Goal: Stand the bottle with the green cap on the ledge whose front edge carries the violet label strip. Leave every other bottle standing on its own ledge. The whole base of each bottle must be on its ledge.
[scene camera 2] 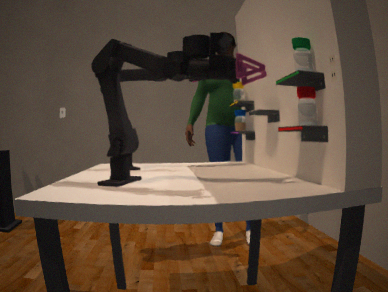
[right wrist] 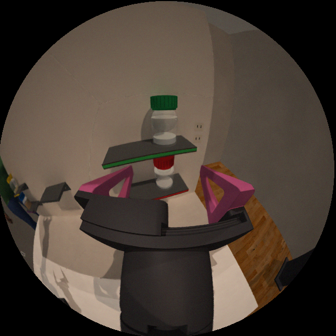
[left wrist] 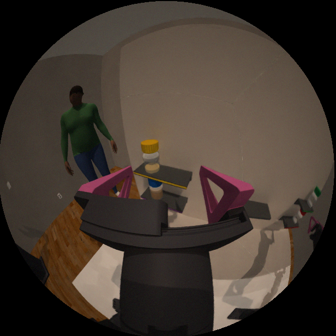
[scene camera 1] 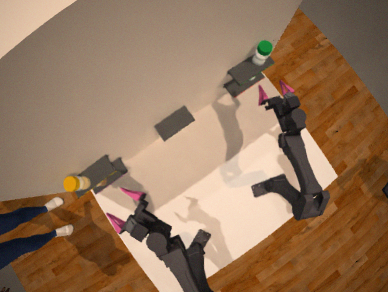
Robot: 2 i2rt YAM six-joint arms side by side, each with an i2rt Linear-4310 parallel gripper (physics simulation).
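Pixels of known places: left gripper, fingertip midpoint: (scene camera 1: 113, 200); right gripper, fingertip midpoint: (scene camera 2: 265, 71) (scene camera 1: 269, 82); left arm's base, link origin: (scene camera 1: 196, 247); right arm's base, link origin: (scene camera 2: 120, 182) (scene camera 1: 269, 185).
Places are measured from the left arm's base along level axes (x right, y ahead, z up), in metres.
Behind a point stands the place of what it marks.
The green-capped bottle (scene camera 1: 262, 54) @(x 0.856, y 0.187, z 0.383 m) (scene camera 2: 302, 56) @(x 0.901, y 0.168, z 0.345 m) (right wrist: 164, 121) stands upright on the upper ledge with a green strip (scene camera 2: 311, 80) @(x 0.886, y 0.215, z 0.285 m) (right wrist: 125, 151), at the right in scene camera 1. The violet-strip ledge (left wrist: 175, 201) is the lower one at the far left; a blue-capped bottle (left wrist: 156, 189) (scene camera 2: 240, 122) @(x 0.118, y 0.543, z 0.200 m) stands on its left part in the left wrist view. My left gripper (scene camera 1: 115, 202) @(x 0.140, y 0.379, z 0.420 m) (left wrist: 165, 169) is open and empty in front of the left ledges. My right gripper (scene camera 1: 271, 84) @(x 0.809, y 0.106, z 0.305 m) (scene camera 2: 265, 68) @(x 0.809, y 0.106, z 0.305 m) (right wrist: 166, 168) is open and empty, in front of the green-capped bottle's ledge and apart from the bottle.
A yellow-capped bottle (scene camera 1: 76, 183) @(x 0.106, y 0.537, z 0.398 m) (left wrist: 151, 157) stands on the yellow-strip ledge (left wrist: 170, 175), above the violet-strip one. A red-capped bottle (scene camera 2: 306, 109) @(x 0.897, y 0.169, z 0.200 m) (right wrist: 164, 172) stands on the red-strip ledge (scene camera 2: 315, 133) @(x 0.876, y 0.231, z 0.138 m), below the green-strip one. A middle ledge (scene camera 1: 174, 123) @(x 0.483, y 0.373, z 0.227 m) (right wrist: 55, 192) holds no bottle.
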